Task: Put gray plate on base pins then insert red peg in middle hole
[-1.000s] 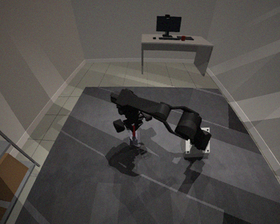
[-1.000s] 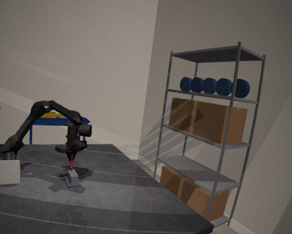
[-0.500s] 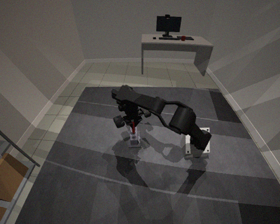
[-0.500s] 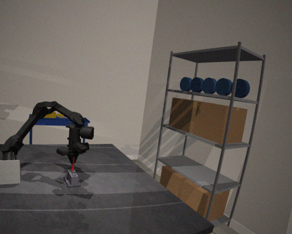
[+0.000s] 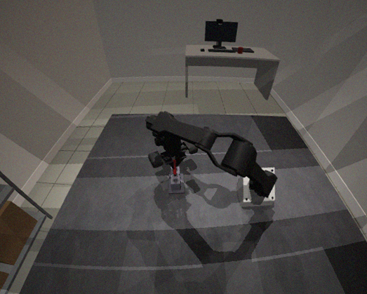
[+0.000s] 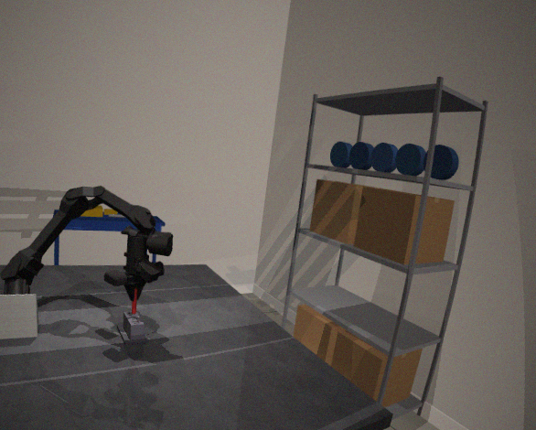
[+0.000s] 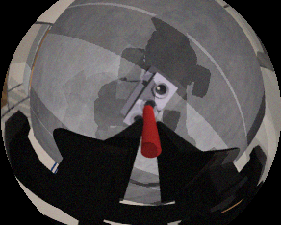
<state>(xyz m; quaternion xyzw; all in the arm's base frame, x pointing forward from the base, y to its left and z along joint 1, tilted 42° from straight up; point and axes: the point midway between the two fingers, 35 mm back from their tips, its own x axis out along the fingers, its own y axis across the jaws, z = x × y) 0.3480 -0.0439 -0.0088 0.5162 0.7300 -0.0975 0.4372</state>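
Right now the red peg is right at my gripper tip. From my gripper tip the other things lie so: gray plate 7 cm below; base 11 cm below.
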